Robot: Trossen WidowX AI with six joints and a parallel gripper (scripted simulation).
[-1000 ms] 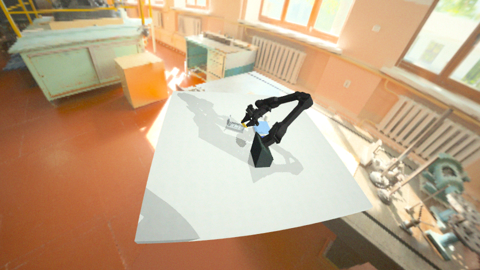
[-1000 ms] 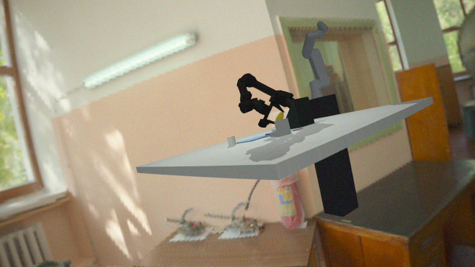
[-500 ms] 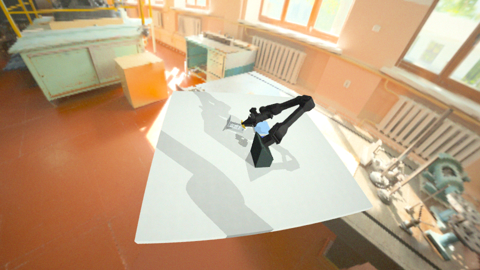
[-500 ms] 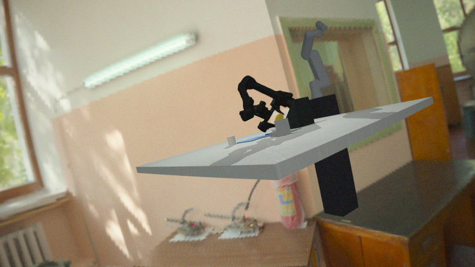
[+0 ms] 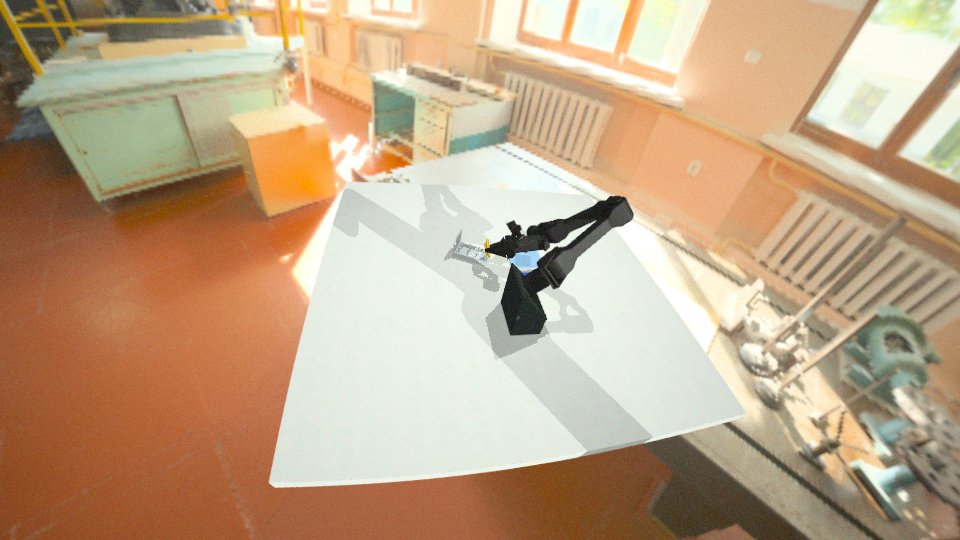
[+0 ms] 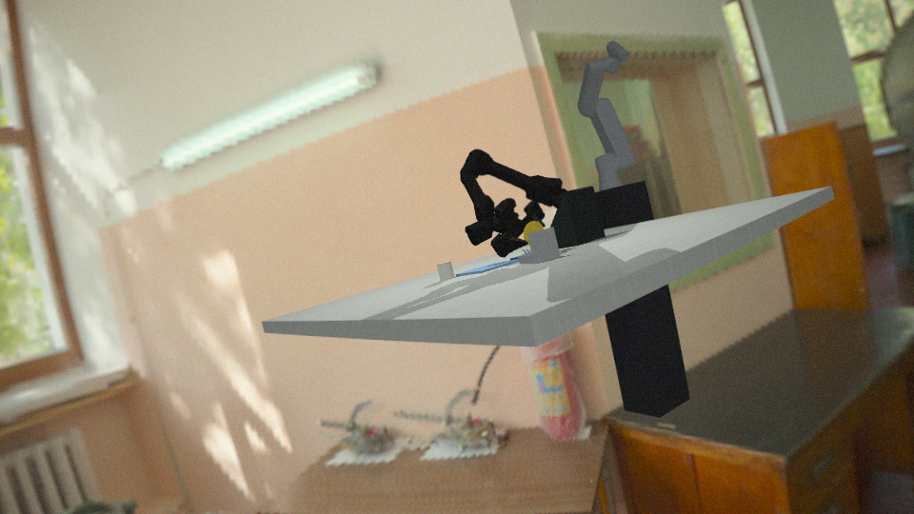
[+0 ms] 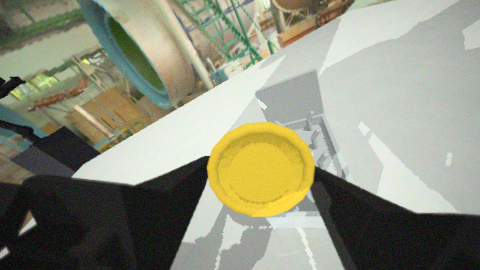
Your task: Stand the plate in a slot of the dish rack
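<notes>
Now: gripper tip 4 cm short of the grey dish rack, 4 cm to the right of it and 5 cm above it. Round my gripper tip: blue utensil (4 cm behind, 17 cm to the right, 7 cm below); yellow plate (1 cm to the right); blue mat (7 cm ahead, 17 cm to the right, 7 cm below).
</notes>
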